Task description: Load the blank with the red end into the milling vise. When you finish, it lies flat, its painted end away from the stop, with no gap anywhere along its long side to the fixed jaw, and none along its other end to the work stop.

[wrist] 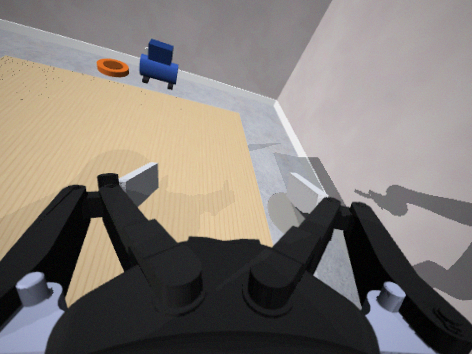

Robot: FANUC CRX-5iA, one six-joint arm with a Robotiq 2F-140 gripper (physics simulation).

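Note:
My gripper [224,179] is open, its two pale finger pads wide apart with nothing between them. It points out over the right edge of the wooden table top, and the table, the floor and the walls show beyond it. The blank with the red end, the milling vise, its fixed jaw and the work stop do not show in the wrist view.
A wooden table top [185,135] spreads across the left and middle, with small dark specks at its far left. Past its far edge, an orange ring [101,69] and a blue compressor-like object [159,68] stand on the grey floor [260,127]. A pale wall [400,100] rises at the right, with arm-shaped shadows on it.

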